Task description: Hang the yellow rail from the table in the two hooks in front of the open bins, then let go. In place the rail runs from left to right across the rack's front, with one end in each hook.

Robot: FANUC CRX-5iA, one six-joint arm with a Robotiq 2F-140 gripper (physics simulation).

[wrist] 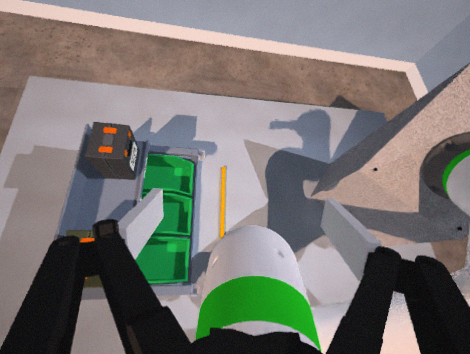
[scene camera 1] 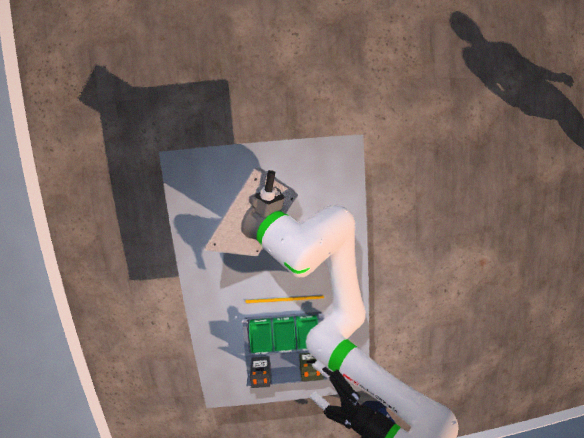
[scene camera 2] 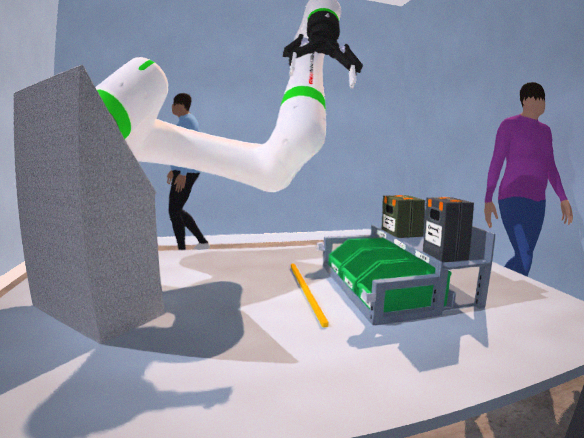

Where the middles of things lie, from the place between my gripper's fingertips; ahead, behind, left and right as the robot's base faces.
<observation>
I see the olive box point(scene camera 2: 402, 215) 34 cm below my hand, 21 cm ahead of it and 8 cm to the left of it. Also, from my hand: dark grey box point(scene camera 2: 448, 221) 32 cm below, 27 cm ahead, 14 cm to the right.
</observation>
